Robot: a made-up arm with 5 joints.
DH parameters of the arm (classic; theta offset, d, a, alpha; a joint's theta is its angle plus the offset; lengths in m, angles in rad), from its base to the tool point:
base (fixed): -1.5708 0.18 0 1.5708
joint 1: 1.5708 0 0.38 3.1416
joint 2: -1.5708 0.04 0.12 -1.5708
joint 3: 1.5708 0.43 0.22 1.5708
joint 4: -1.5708 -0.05 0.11 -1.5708
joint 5: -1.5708 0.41 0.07 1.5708
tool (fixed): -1.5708 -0.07 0 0
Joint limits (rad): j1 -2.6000..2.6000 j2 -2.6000..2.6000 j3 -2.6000..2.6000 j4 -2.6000..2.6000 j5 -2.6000..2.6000
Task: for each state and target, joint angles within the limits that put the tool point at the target. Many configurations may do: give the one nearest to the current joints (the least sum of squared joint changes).
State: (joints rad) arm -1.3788 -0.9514 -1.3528 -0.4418 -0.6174
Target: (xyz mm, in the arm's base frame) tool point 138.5 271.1 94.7
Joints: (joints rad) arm -1.0418 -1.6816 -1.6678 -0.4493 -0.5893
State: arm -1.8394 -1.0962 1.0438 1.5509 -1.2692
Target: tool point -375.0 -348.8 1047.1
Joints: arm -1.3346 -1.4502 0.5230 1.1614 -1.1234
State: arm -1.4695 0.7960 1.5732 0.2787 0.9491
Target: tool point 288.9 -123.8 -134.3
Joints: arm -1.4020 1.1218 1.8846 -0.1525 0.9782
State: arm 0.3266 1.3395 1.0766 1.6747 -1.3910
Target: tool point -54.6 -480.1 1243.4
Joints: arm 0.0233 0.6178 1.1648 1.8249 -1.4023
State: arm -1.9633 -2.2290 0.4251 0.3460 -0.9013
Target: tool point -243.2 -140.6 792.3
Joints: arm -2.0284 -2.6000 1.0084 1.1028 -1.2059
